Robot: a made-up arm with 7 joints.
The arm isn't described. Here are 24 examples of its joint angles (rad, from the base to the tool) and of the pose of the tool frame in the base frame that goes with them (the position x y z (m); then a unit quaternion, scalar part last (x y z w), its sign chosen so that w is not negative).
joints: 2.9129 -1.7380 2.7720 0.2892 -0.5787 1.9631 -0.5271
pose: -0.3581 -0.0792 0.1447 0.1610 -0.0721 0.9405 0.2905
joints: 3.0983 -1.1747 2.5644 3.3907 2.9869 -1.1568 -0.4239
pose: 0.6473 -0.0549 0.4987 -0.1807 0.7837 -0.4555 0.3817
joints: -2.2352 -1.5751 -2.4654 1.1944 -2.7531 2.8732 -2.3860
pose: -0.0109 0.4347 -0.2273 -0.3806 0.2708 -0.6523 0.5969
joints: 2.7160 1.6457 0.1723 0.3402 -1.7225 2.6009 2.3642
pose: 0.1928 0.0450 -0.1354 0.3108 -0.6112 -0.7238 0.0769
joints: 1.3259 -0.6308 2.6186 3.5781 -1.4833 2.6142 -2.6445
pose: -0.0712 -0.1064 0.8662 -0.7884 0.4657 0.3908 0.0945
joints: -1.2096 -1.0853 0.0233 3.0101 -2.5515 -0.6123 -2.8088
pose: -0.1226 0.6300 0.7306 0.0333 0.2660 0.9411 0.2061
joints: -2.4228 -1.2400 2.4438 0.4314 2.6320 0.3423 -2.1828
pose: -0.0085 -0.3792 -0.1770 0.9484 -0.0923 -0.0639 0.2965
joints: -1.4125 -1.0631 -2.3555 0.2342 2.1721 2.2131 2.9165
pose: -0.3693 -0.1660 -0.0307 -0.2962 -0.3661 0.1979 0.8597
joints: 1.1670 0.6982 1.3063 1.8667 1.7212 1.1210 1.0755
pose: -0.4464 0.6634 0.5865 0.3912 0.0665 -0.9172 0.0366
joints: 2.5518 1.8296 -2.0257 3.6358 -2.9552 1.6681 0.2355
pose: -0.7362 -0.0513 -0.1340 0.2322 0.6847 -0.6473 0.2415
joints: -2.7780 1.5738 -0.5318 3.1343 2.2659 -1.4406 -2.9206
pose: -0.6595 -0.1073 0.2389 0.0978 -0.7561 -0.6053 0.2290
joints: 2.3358 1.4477 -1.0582 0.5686 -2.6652 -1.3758 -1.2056
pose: 0.2064 0.0390 0.0076 0.4989 -0.5754 0.4306 0.4843
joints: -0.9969 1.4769 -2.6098 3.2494 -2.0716 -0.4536 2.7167
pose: 0.3639 -0.7651 0.1749 0.6821 0.2013 -0.0785 0.6986
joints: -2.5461 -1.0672 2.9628 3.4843 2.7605 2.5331 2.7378
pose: 0.1964 0.2965 0.8036 0.7957 0.1278 -0.5833 0.1014
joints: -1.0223 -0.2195 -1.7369 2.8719 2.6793 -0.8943 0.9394
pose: -0.3399 0.1212 0.8912 0.5059 -0.3047 -0.7227 0.3591
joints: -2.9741 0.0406 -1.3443 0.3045 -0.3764 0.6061 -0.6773
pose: -0.1353 0.3558 -0.1877 0.0791 0.9795 -0.0638 0.1737
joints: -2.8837 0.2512 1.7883 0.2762 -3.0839 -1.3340 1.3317
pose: 0.1046 -0.0806 0.0354 -0.7977 -0.3430 -0.0693 0.4911
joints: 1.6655 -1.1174 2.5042 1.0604 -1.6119 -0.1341 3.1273
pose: -0.2586 -0.3158 -0.3381 -0.0746 -0.9740 -0.0157 0.2134
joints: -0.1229 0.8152 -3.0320 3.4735 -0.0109 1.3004 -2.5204
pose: 0.7481 -0.0726 0.6920 0.0850 0.0071 -0.9571 0.2771
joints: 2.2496 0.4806 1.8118 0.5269 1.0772 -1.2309 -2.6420
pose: -0.3876 -0.2837 0.1486 0.6550 -0.5050 -0.4378 0.3526
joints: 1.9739 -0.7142 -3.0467 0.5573 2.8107 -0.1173 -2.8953
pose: 0.0244 -0.0781 -0.2818 -0.8698 0.4752 0.1033 0.0834
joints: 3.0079 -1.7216 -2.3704 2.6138 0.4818 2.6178 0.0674
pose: 0.5989 0.1989 -0.0384 -0.5259 -0.2275 0.6373 0.5152
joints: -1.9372 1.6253 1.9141 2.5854 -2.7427 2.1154 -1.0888
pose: -0.2071 -0.8295 0.1246 -0.8582 0.2783 0.4278 0.0549
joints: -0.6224 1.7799 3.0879 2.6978 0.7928 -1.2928 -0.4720
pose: 0.6677 -0.3192 0.0722 0.0650 0.8998 0.1900 0.3873
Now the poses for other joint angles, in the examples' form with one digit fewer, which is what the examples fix.
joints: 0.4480 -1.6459 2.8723 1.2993 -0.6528 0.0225 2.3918
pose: -0.242 0.030 -0.548 -0.596 -0.770 -0.224 0.042
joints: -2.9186 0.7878 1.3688 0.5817 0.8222 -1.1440 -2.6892
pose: -0.049 -0.497 0.033 0.872 -0.164 -0.158 0.434
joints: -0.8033 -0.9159 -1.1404 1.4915 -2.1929 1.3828 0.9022
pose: -0.626 -0.362 0.609 0.046 -0.760 -0.180 0.623
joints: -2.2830 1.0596 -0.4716 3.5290 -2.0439 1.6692 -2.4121
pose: -0.273 -0.367 0.915 -0.294 0.392 0.743 0.457
